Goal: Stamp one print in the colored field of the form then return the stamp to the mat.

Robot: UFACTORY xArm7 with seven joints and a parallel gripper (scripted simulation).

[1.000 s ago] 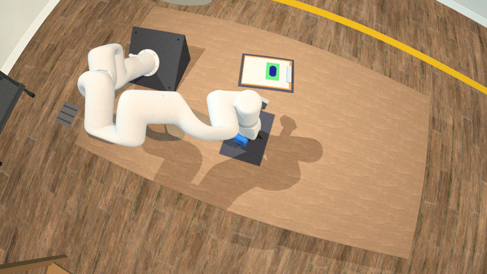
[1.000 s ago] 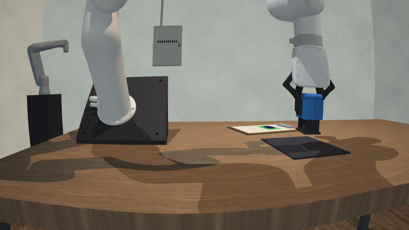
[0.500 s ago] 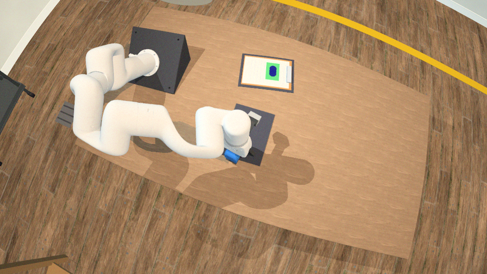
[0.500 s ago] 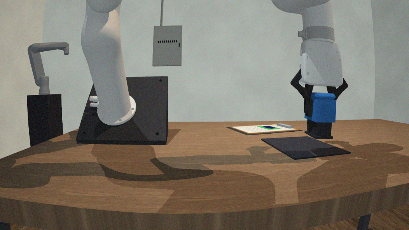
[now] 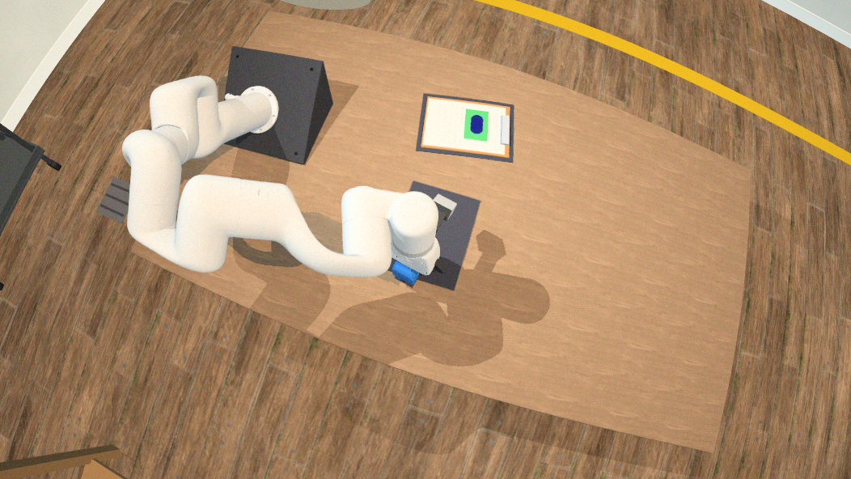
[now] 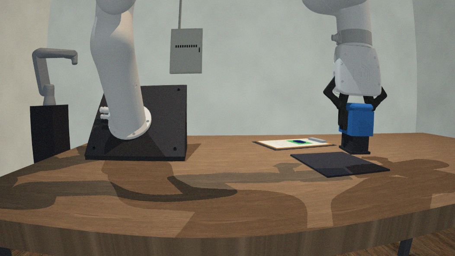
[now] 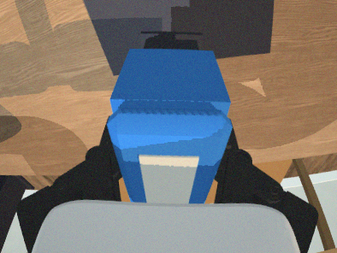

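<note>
The dark mat lies 11 cm below my hand, 10 cm to the left of it and 1 cm ahead of it. Round my hand: form 42 cm to the left, 11 cm below, 1 cm behind; then blue stamp 2 cm below.
</note>
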